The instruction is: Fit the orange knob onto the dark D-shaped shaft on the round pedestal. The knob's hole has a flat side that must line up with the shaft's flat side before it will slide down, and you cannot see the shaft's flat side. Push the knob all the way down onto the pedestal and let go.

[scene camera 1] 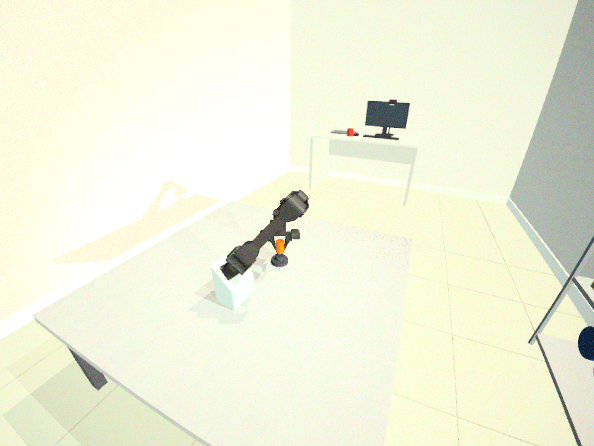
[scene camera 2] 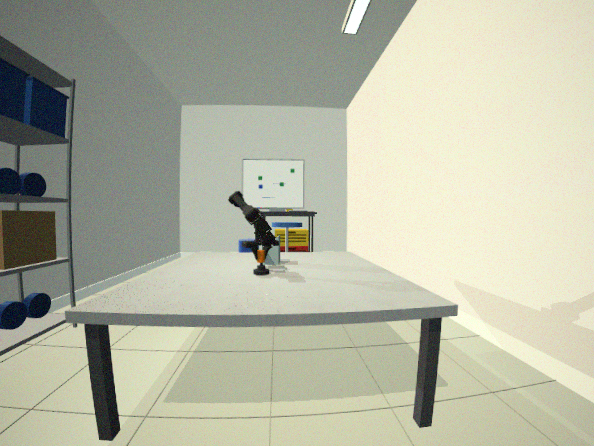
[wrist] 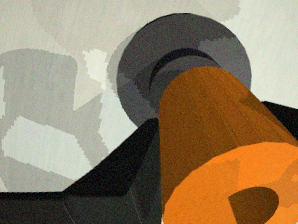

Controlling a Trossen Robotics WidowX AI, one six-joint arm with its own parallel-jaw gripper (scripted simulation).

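Note:
The gripper (wrist: 209, 120) is holding an orange knob (wrist: 221, 148), and there's a pedestal (wrist: 163, 49) in view as well.

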